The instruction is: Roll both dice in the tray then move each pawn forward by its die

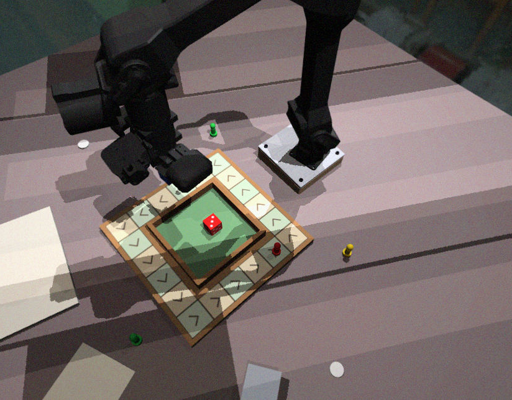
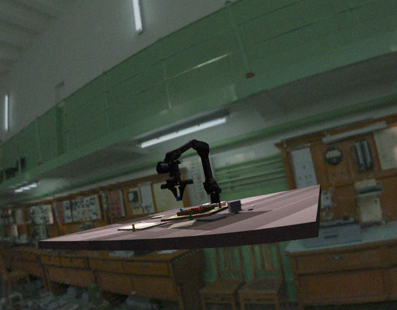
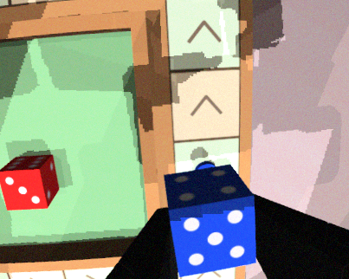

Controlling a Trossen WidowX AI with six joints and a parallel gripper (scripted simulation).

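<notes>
My gripper tip is 30 mm past the red pawn, 220 mm to the right of it and 70 mm above it. Also, from my gripper tip: green tray: 20 mm ahead, 90 mm to the left, 90 mm below; then blue pawn: 30 mm behind, 10 mm to the right, 70 mm below; then grey block: 160 mm ahead, 330 mm to the left, 80 mm below.
</notes>
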